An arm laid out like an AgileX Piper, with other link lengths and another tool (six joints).
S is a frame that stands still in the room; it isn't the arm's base.
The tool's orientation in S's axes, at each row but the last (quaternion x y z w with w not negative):
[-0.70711, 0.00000, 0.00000, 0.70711]
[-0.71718, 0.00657, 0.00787, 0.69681]
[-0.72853, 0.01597, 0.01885, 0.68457]
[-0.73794, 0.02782, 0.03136, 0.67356]
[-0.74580, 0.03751, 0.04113, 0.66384]
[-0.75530, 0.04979, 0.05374, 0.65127]
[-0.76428, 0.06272, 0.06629, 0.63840]
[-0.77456, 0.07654, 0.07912, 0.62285]
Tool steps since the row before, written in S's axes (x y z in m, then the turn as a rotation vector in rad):
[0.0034, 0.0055, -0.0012, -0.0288, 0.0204, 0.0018]
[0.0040, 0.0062, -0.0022, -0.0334, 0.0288, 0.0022]
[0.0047, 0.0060, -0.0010, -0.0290, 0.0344, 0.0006]
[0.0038, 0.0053, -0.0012, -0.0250, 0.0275, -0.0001]
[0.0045, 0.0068, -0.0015, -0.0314, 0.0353, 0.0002]
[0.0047, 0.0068, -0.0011, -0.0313, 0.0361, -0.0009]
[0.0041, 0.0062, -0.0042, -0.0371, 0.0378, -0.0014]
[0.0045, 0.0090, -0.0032, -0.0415, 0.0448, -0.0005]
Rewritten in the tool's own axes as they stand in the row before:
[0.0034, 0.0012, 0.0055, -0.0288, -0.0018, 0.0204]
[0.0041, 0.0019, 0.0063, -0.0334, -0.0023, 0.0288]
[0.0048, 0.0004, 0.0060, -0.0289, -0.0013, 0.0345]
[0.0039, 0.0004, 0.0054, -0.0249, -0.0003, 0.0276]
[0.0046, 0.0002, 0.0069, -0.0313, -0.0008, 0.0354]
[0.0048, -0.0006, 0.0068, -0.0310, 0.0001, 0.0364]
[0.0047, 0.0022, 0.0068, -0.0367, 0.0014, 0.0382]
[0.0049, 0.0002, 0.0093, -0.0413, 0.0000, 0.0450]

